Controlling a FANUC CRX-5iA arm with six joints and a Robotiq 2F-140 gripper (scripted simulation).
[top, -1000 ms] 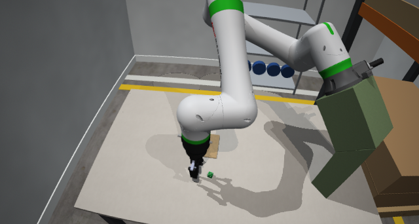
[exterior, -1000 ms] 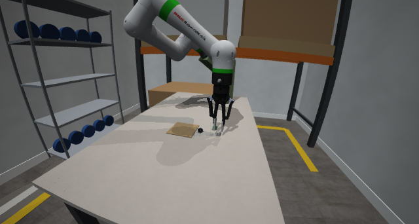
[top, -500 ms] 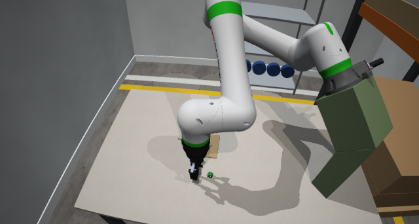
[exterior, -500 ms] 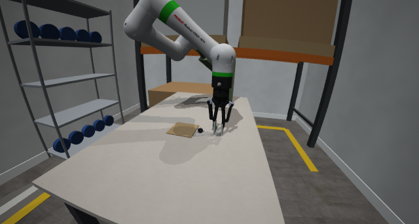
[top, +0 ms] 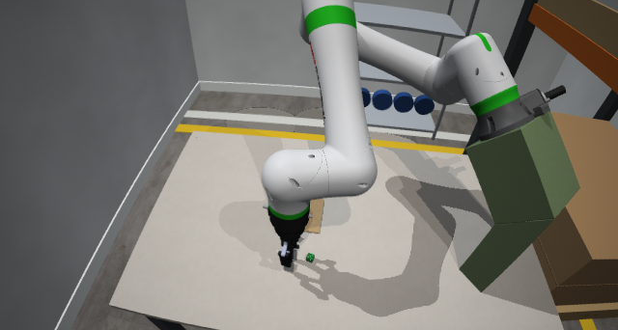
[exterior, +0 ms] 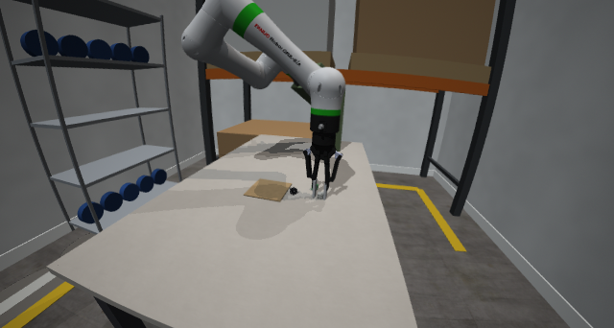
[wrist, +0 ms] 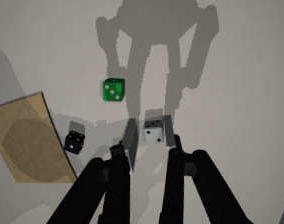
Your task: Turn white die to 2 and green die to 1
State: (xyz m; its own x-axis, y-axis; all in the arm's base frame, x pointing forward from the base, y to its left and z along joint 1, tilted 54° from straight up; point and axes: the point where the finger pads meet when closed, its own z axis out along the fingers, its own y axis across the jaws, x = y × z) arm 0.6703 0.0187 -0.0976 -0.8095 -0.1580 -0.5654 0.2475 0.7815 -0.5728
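Now: the white die 20 mm below my hand. From my hand the other things lie so: mat 190 mm to the right, 40 mm behind, 30 mm below; then black die 90 mm to the right, 20 mm below, 20 mm behind; then green die 60 mm behind, 20 mm to the right, 20 mm below.
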